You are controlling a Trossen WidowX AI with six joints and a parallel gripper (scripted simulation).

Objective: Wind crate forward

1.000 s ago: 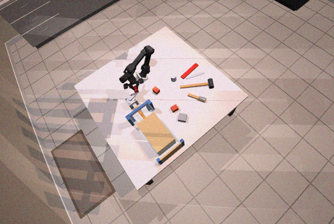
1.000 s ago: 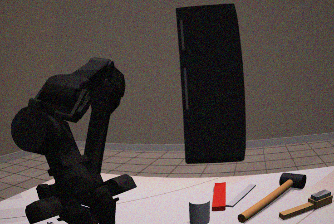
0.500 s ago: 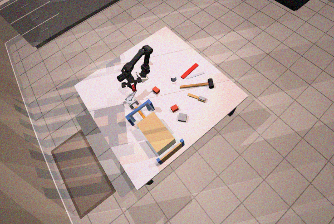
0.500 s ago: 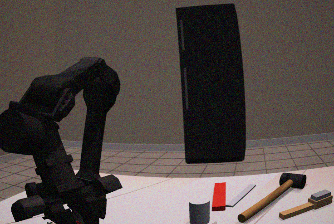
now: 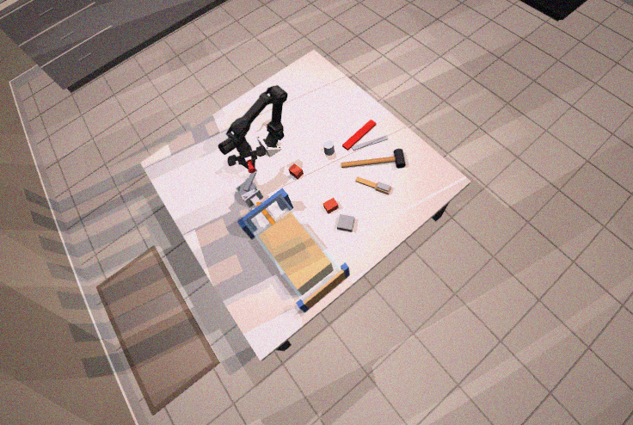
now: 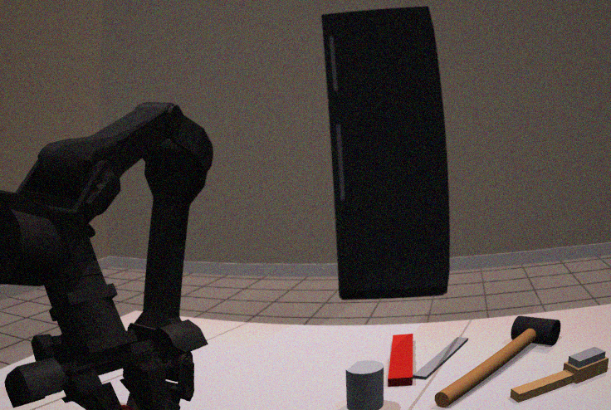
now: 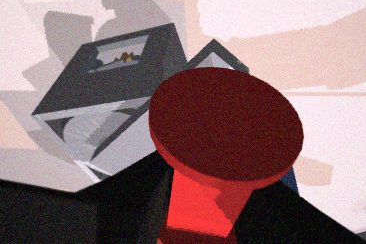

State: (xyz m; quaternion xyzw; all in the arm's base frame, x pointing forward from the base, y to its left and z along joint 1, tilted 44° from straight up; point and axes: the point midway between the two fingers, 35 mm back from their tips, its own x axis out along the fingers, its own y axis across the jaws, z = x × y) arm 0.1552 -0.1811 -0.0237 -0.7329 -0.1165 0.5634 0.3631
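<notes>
Right now my gripper tip is 30 mm above the winch handle, 20 mm to the left of it and 10 mm short of it. Round my gripper tip: clear-panelled cubby: 460 mm ahead, 20 mm below, 10 mm to the right; then grey hand winch: 100 mm below, 80 mm to the right, 40 mm ahead; then red knob: 10 mm behind.
</notes>
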